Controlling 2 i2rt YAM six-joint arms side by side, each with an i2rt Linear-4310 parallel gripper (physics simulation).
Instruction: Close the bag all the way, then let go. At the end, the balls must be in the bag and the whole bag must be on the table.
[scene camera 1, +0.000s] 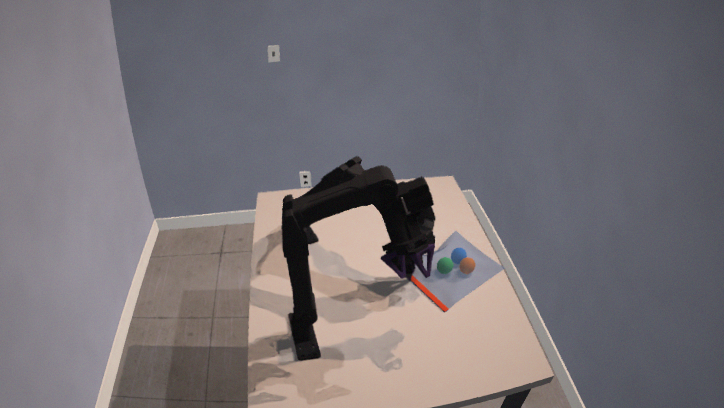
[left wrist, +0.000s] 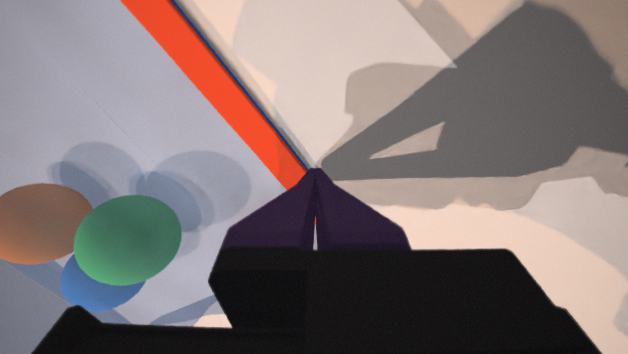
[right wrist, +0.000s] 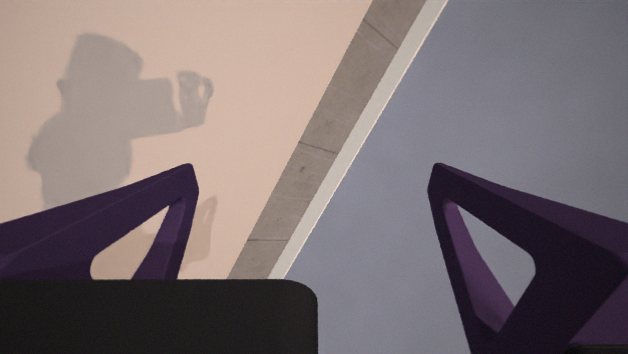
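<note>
The light blue-grey bag (scene camera 1: 476, 283) (left wrist: 65, 100) lies flat on the table, with an orange-red strip (scene camera 1: 430, 294) (left wrist: 220, 95) and a thin blue line along its mouth edge. Green (scene camera 1: 445, 265) (left wrist: 127, 240), orange (scene camera 1: 467, 266) (left wrist: 42, 225) and blue (scene camera 1: 459, 255) (left wrist: 102, 295) balls sit together in the bag. My left gripper (left wrist: 315, 177) has its tips together at the strip, shut on the bag's edge; the contact itself is partly hidden. My right gripper (right wrist: 313, 176) is wide open and empty, away from the bag. In the scene view the arms overlap around the bag's left corner.
The table (scene camera 1: 455, 354) (right wrist: 240, 50) runs out at its right edge close to the bag's far corner, near the wall (scene camera 1: 607, 177) (right wrist: 475, 100). Arm shadows fall across the table top left of the bag. A dark arm base (scene camera 1: 306, 349) stands near the table's left edge.
</note>
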